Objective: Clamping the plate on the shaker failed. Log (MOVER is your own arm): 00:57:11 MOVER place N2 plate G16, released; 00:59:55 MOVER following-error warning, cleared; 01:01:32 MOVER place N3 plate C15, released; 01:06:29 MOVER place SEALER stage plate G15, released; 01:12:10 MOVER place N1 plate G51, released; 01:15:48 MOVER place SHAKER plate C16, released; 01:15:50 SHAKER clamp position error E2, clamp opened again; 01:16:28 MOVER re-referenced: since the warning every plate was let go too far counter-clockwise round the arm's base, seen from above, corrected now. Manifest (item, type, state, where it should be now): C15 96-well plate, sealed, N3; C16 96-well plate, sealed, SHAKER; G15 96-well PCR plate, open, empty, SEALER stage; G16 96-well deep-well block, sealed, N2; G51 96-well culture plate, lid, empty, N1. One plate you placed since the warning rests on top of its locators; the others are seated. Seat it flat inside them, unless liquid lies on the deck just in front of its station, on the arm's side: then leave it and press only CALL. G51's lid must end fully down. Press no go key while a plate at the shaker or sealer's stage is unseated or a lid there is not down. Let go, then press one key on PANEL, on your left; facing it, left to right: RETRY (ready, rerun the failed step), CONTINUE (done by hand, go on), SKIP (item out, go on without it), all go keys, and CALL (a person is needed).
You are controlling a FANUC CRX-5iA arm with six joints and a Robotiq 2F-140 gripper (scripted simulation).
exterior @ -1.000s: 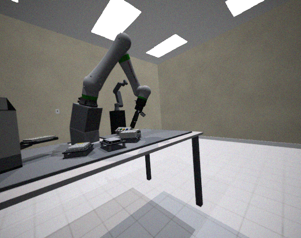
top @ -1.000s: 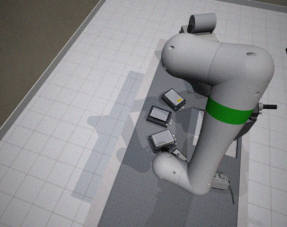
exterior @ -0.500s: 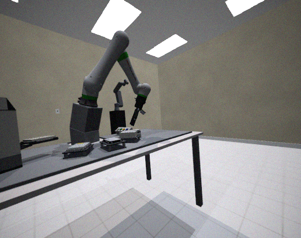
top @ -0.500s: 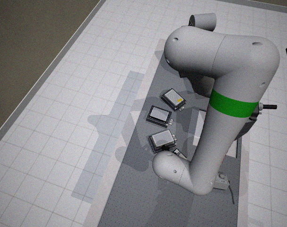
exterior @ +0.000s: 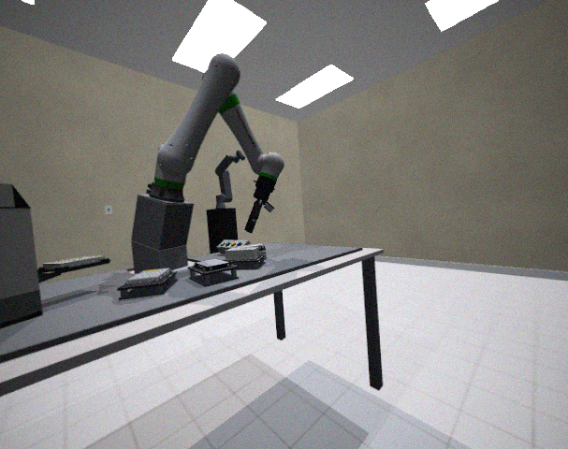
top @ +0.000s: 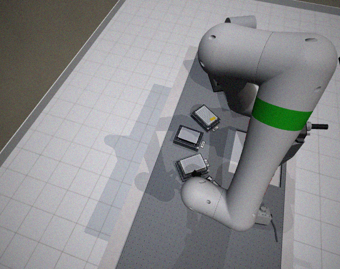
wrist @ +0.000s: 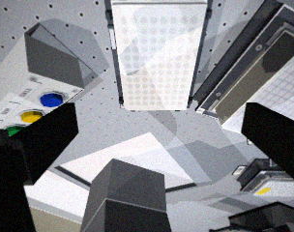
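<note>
Now: hand 29 cm past the white RETRY key, 3 cm to the right of it and 8 cm above it. The rest, counted from my hand: blue CALL key 14 cm behind, 4 cm to the left, 8 cm below; deep-well block 10 cm ahead, 12 cm to the right, 9 cm below; yellow SKIP key 19 cm behind, 4 cm to the left, 8 cm below.
</note>
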